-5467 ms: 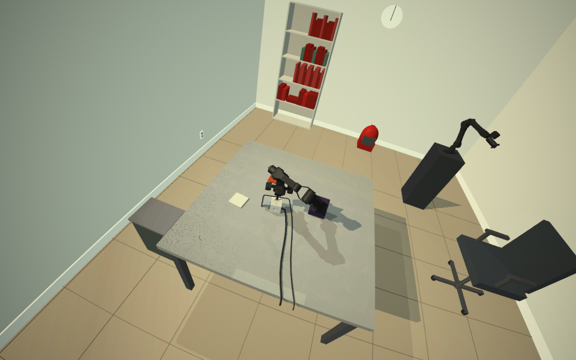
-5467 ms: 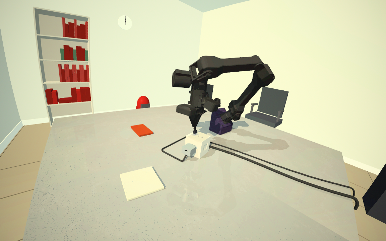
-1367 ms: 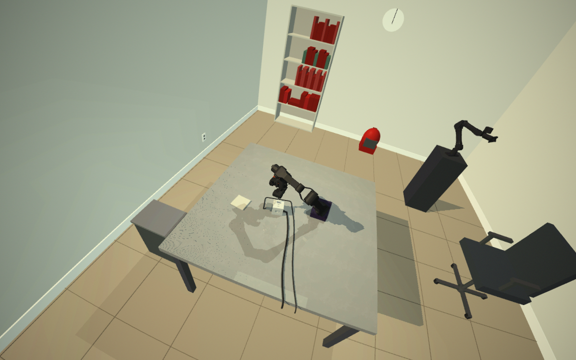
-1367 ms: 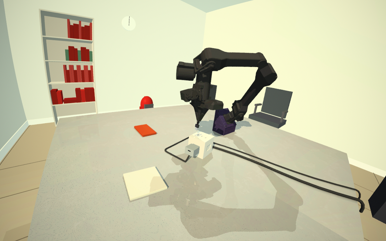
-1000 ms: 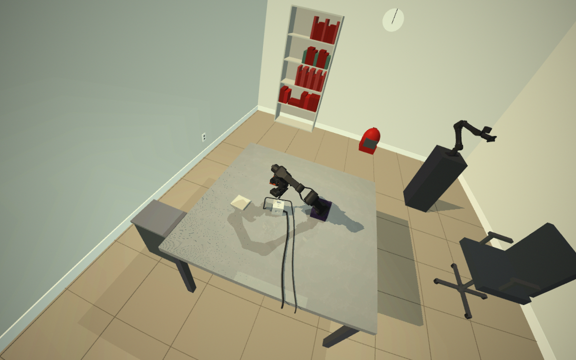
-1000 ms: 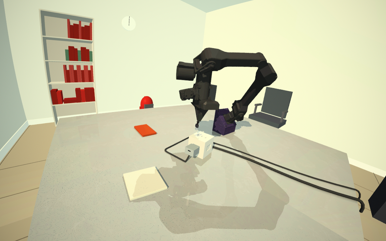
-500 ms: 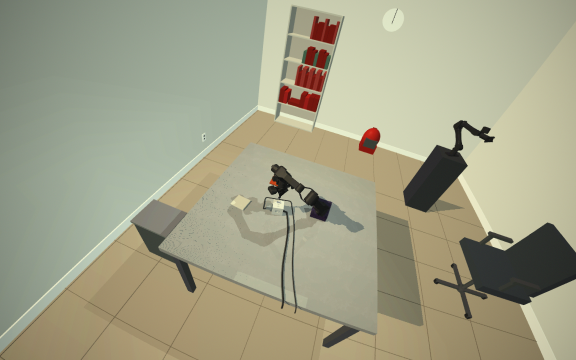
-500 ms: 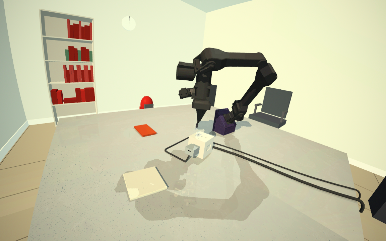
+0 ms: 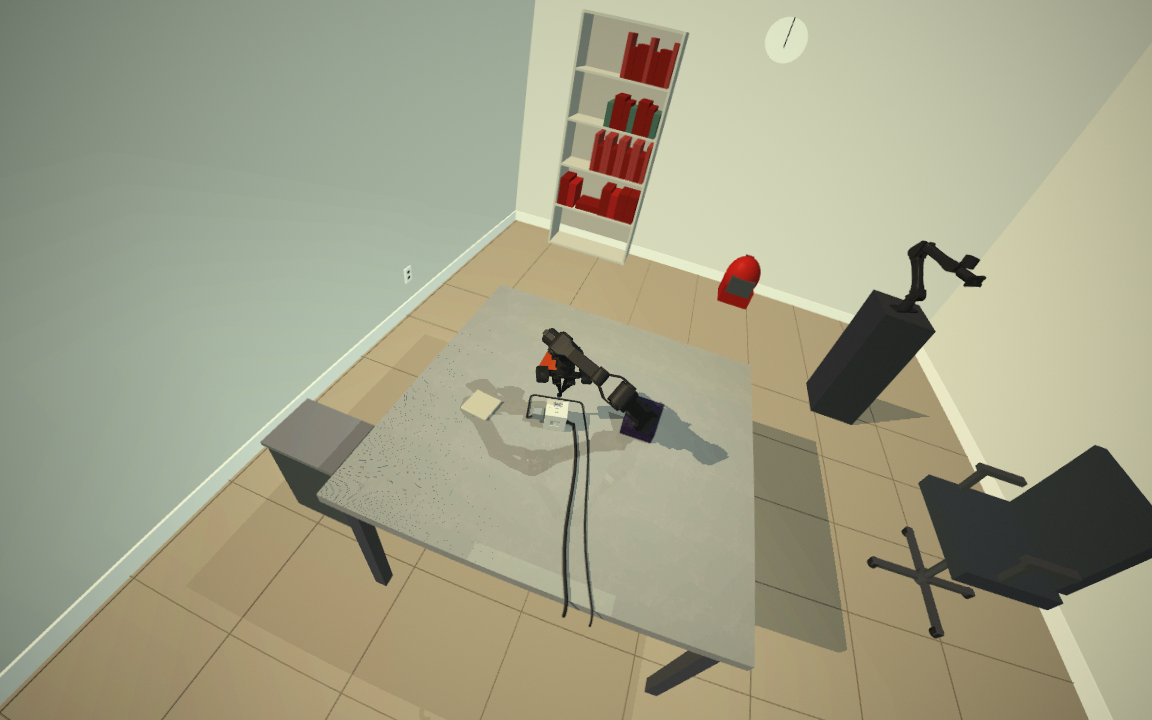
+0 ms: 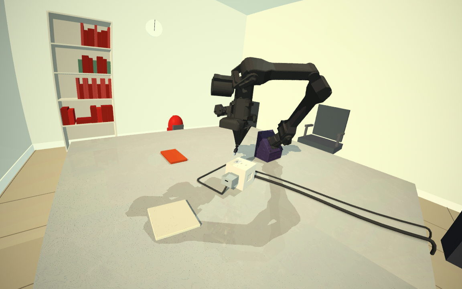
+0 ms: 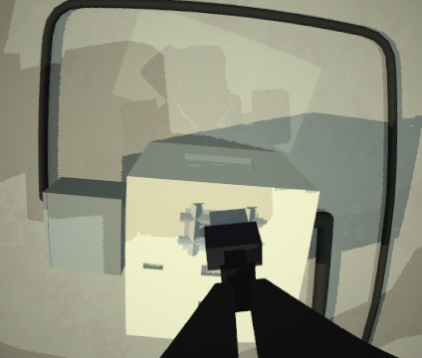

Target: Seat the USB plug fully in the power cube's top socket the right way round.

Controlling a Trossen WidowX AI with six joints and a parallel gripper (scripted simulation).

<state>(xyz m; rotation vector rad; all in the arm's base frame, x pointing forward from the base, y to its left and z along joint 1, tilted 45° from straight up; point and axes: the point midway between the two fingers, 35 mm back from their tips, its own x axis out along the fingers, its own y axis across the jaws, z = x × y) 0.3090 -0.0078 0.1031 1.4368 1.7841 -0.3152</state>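
The dark usb plug lies 2 cm below my gripper tip. From my gripper tip the other things lie so: socket (1 cm to the left, 7 cm below); then orange pad (12 cm ahead, 28 cm to the right, 13 cm below); then cream pad (26 cm ahead, 7 cm to the left, 13 cm below).
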